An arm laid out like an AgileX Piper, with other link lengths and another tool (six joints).
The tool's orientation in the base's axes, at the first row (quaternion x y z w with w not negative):
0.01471 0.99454 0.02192 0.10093
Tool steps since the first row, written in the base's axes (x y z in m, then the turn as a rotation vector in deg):
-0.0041 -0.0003 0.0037 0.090 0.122 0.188
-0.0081 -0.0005 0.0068 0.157 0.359 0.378
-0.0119 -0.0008 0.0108 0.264 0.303 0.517
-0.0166 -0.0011 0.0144 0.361 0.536 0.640
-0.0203 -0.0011 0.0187 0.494 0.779 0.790
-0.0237 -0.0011 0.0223 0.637 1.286 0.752
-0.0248 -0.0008 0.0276 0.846 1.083 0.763
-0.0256 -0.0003 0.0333 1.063 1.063 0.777
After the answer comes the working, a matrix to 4 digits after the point.
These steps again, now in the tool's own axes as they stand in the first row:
0.0033 -0.0002 -0.0045 -0.122 0.133 -0.161
0.0066 -0.0004 -0.0083 -0.217 0.380 -0.324
0.0095 -0.0006 -0.0130 -0.352 0.333 -0.440
0.0133 -0.0008 -0.0175 -0.464 0.574 -0.532
0.0161 -0.0007 -0.0224 -0.616 0.827 -0.642
0.0187 -0.0006 -0.0266 -0.731 1.335 -0.555
0.0187 -0.0001 -0.0320 -0.945 1.138 -0.532
0.0184 0.0006 -0.0378 -1.161 1.124 -0.503

The tool's axes in the first row as the columns of a matrix, in the base's axes (rounded; the answer above uses it unrounded):
-0.9792 0.0248 0.2014
0.0337 0.9986 0.0406
-0.2001 0.0466 -0.9787

